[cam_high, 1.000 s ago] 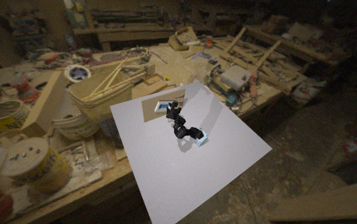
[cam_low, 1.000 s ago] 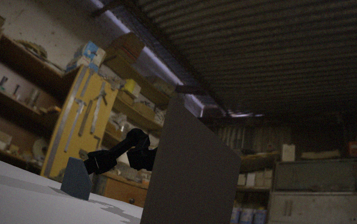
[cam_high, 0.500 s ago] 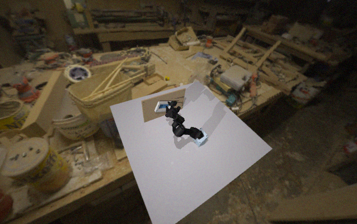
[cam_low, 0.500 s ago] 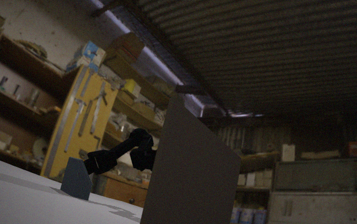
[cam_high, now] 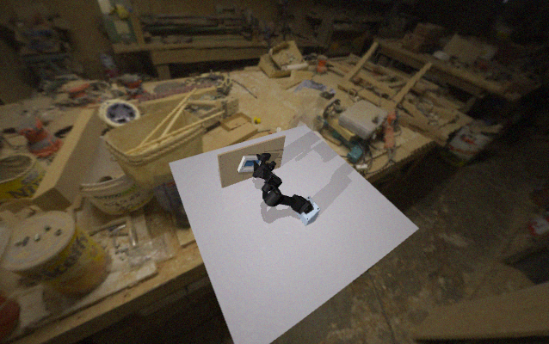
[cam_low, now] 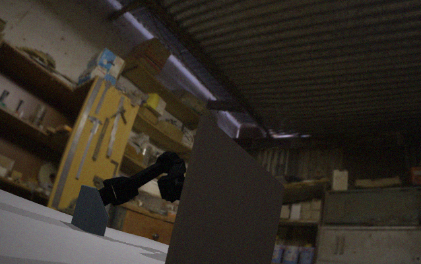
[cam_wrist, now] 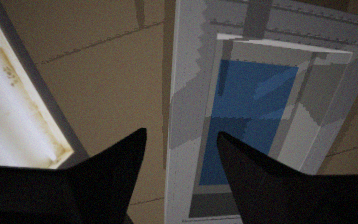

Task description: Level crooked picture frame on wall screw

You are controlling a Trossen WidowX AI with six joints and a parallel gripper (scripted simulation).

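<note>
My gripper tip is 1 cm short of the picture frame, 2 cm to the right of it and 5 cm above it. From my gripper tip the other things lie so: board 2 cm ahead, 1 cm to the left, 6 cm below.
</note>
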